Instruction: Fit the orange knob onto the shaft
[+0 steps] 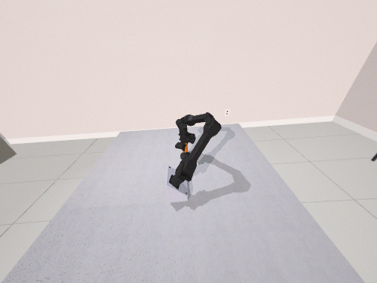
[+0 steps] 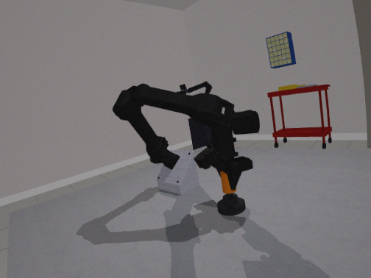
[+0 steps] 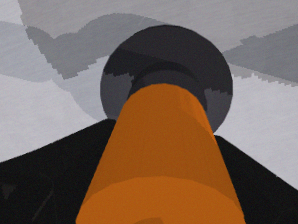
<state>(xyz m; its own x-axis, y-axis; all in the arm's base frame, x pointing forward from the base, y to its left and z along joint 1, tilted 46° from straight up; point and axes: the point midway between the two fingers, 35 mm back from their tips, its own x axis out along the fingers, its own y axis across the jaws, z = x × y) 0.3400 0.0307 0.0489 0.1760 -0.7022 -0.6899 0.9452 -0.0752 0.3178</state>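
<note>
The orange knob lies 20 mm above my gripper tip. Also, from my gripper tip: dark round pedestal: 40 mm below.
</note>
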